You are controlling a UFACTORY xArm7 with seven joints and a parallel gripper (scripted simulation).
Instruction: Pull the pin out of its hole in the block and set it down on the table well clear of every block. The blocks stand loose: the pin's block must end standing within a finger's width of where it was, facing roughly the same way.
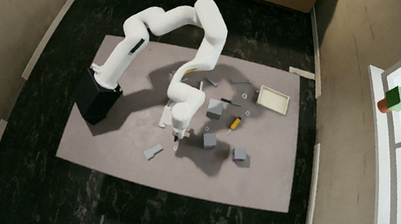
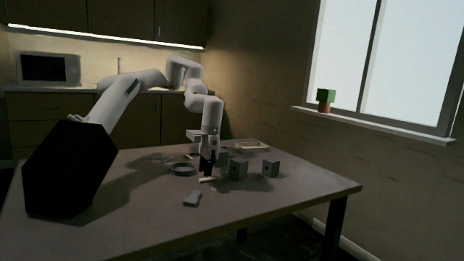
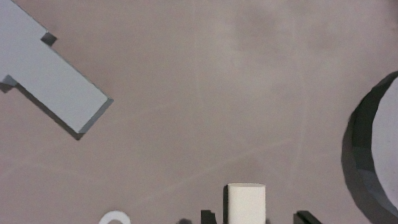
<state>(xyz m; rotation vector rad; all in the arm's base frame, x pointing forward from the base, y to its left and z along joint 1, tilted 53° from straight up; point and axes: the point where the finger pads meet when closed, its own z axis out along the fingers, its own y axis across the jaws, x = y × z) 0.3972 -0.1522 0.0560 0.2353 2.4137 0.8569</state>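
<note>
Now: the round grey dish 130 mm to the left of my hand, 50 mm behind it and 40 mm below it. From my hand the other things lie so: cream tray 420 mm ahead, 320 mm to the left, 40 mm below.
</note>
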